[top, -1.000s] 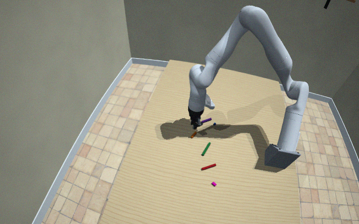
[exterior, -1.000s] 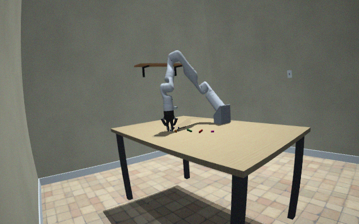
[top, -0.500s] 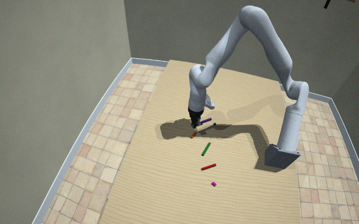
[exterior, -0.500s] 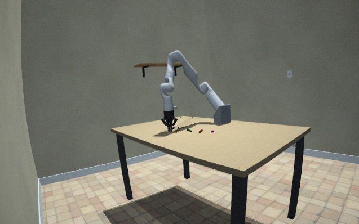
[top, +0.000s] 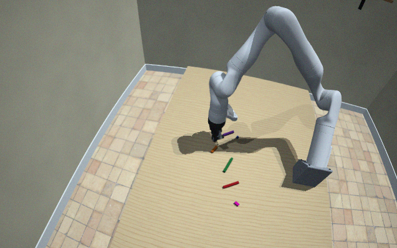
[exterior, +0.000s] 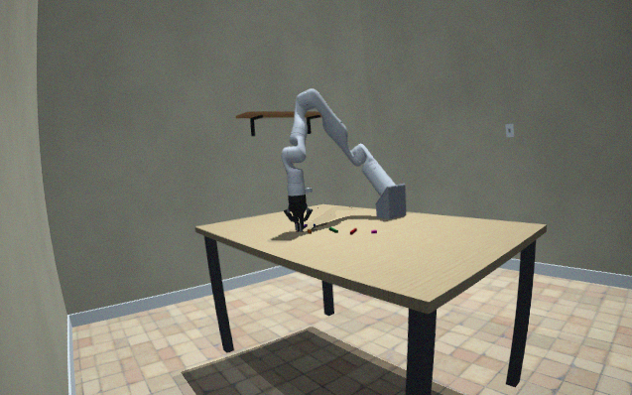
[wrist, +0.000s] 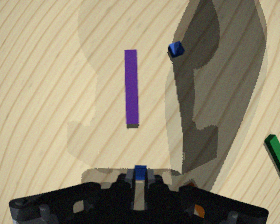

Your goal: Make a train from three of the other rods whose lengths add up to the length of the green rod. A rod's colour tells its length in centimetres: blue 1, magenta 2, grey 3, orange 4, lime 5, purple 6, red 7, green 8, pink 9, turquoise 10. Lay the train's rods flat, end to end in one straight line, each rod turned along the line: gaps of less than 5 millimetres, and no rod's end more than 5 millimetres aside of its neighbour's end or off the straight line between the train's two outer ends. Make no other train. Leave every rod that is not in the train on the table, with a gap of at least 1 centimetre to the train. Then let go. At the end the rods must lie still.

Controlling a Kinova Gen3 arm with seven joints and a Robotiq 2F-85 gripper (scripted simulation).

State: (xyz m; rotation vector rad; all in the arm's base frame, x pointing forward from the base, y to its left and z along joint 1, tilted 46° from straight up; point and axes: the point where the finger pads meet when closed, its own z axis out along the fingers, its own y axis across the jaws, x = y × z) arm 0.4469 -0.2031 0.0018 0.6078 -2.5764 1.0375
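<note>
Now: the orange rod 10 mm behind my hand, 60 mm to the left of it and 10 mm below it. From my hand the other things lie so: green rod: 80 mm behind, 130 mm to the left, 10 mm below; then red rod: 100 mm behind, 220 mm to the left, 10 mm below; then purple rod: 60 mm behind, 50 mm to the right, 10 mm below.
</note>
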